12 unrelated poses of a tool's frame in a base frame.
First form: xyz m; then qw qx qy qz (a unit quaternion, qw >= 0).
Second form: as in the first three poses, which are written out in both.
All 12 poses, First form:
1: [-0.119 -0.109 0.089 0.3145 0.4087 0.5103 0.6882]
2: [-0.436 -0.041 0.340 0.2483 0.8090 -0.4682 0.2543]
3: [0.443 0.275 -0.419 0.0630 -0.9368 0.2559 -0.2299]
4: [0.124 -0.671 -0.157 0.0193 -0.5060 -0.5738 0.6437]
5: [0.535 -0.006 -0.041 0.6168 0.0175 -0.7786 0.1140]
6: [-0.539 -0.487 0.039 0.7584 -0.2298 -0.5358 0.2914]
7: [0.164 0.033 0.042 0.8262 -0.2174 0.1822 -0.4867]
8: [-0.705 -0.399 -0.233 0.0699 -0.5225 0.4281 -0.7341]
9: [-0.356 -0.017 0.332 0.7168 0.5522 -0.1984 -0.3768]
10: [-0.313 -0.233 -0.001 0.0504 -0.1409 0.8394 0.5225]
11: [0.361 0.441 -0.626 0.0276 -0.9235 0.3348 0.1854]
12: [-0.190 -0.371 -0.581 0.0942 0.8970 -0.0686 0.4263]
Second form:
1: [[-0.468 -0.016 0.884 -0.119], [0.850 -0.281 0.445 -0.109], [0.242 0.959 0.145 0.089], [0 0 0 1]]
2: [[0.432 -0.884 0.179 -0.436], [-0.631 -0.438 -0.640 -0.041], [0.644 0.164 -0.747 0.340], [0 0 0 1]]
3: [[0.763 -0.451 0.463 0.443], [-0.508 -0.861 0.000 0.275], [0.399 -0.236 -0.886 -0.419], [0 0 0 1]]
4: [[-0.487 0.556 -0.674 0.124], [0.606 -0.341 -0.719 -0.671], [-0.629 -0.758 -0.171 -0.157], [0 0 0 1]]
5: [[-0.238 -0.168 -0.957 0.535], [0.113 0.973 -0.199 -0.006], [0.965 -0.156 -0.213 -0.041], [0 0 0 1]]
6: [[0.256 -0.196 -0.947 -0.539], [0.688 0.725 0.036 -0.487], [0.679 -0.661 0.320 0.039], [0 0 0 1]]
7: [[0.460 0.725 0.513 0.164], [-0.883 0.432 0.182 0.033], [-0.089 -0.537 0.839 0.042], [0 0 0 1]]
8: [[-0.444 -0.345 0.827 -0.705], [-0.550 -0.624 -0.555 -0.399], [0.707 -0.702 0.088 -0.233], [0 0 0 1]]
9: [[0.637 0.321 -0.701 -0.356], [-0.759 0.106 -0.642 -0.017], [-0.132 0.941 0.311 0.332], [0 0 0 1]]
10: [[-0.955 -0.289 -0.063 -0.313], [-0.184 0.414 0.891 -0.233], [-0.232 0.863 -0.449 -0.001], [0 0 0 1]]
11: [[0.707 -0.629 -0.324 0.361], [-0.608 -0.774 0.175 0.441], [-0.361 0.073 -0.930 -0.626], [0 0 0 1]]
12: [[0.627 -0.203 0.752 -0.190], [-0.043 -0.973 -0.228 -0.371], [0.778 0.111 -0.619 -0.581], [0 0 0 1]]
